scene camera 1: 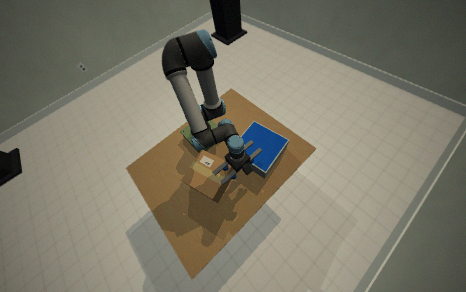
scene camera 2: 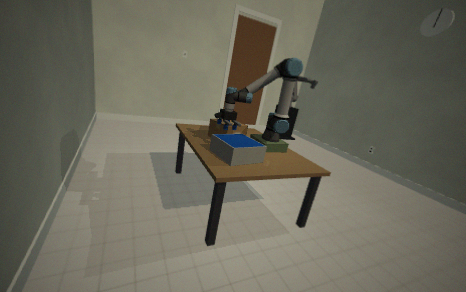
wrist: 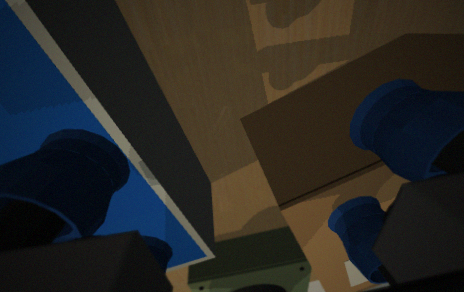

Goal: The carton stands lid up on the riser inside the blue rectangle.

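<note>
A brown carton (scene camera 1: pixel 202 181) (scene camera 2: pixel 214 128) (wrist: pixel 310 135) stands on the table, with its label and tape strip facing up in scene camera 1. Beside it is a grey-white riser (scene camera 1: pixel 276 162) (scene camera 2: pixel 248 156) (wrist: pixel 150 135) with a blue rectangle (scene camera 1: pixel 265 142) (scene camera 2: pixel 239 140) (wrist: pixel 30 75) on top; a strip of table separates them. My gripper (scene camera 1: pixel 236 162) (scene camera 2: pixel 227 124) is low, near carton-top height, over the gap between them. Its cups point down, two toward the carton side and two toward the riser side in the wrist view. It is open and holds nothing. Whether a cup touches the carton is unclear.
The arm's base stands on a green block (scene camera 2: pixel 278 146) (wrist: pixel 295 277) at one side of the wooden table (scene camera 1: pixel 150 172) (scene camera 2: pixel 300 167). A dark pillar (scene camera 1: pixel 228 22) stands on the floor beyond the table. Arm shadows fall over the table.
</note>
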